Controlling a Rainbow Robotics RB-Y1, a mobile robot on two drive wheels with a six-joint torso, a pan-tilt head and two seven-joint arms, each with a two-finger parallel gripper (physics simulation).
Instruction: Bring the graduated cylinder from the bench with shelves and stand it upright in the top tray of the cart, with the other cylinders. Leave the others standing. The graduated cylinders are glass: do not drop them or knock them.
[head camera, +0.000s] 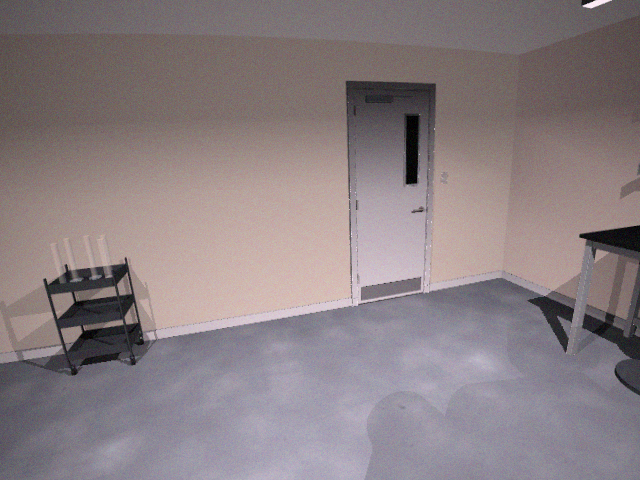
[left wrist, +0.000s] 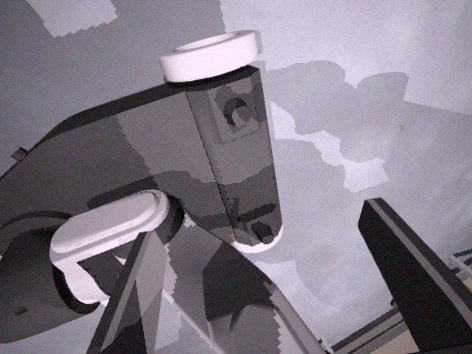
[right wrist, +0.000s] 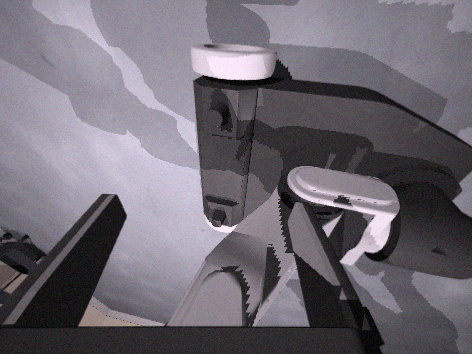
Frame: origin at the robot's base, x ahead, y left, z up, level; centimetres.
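Seen in the pictures: left gripper, between the fingertips: (left wrist: 259, 228); right gripper, between the fingertips: (right wrist: 209, 208).
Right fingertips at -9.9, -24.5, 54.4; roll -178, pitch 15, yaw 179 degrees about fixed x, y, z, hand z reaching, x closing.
A point is followed by its place in that frame, as x, y, z.
The dark three-shelf cart (head camera: 93, 318) @[198.5, 158.6, 43.8] stands at the left of the head view, near the wall. Several clear graduated cylinders (head camera: 89, 253) @[222.1, 166.7, 86.5] stand upright in its top tray (head camera: 95, 284) @[200.1, 152.1, 69.3]. At the right edge, part of a bench (head camera: 617, 236) @[169.7, -201.7, 91.4] shows, with a black top and pale legs; its shelves are out of view. The graduated cylinder on the bench does not show. My left gripper (left wrist: 259, 228) @[-8.4, 24.3, 54.7] is open and empty, with floor and robot parts behind it. My right gripper (right wrist: 209, 208) @[-9.9, -24.5, 54.4] is open and empty too. Both are far from the cart and the bench.
A closed grey door (head camera: 385, 232) @[292.3, -76.9, 72.5] is in the far wall between the cart and the bench. The round base of a stool (head camera: 631, 373) stands on the floor by the bench at the right edge. Grey floor (head camera: 258, 403) @[155.5, 36.7, 0.0] stretches in front of the cart and door.
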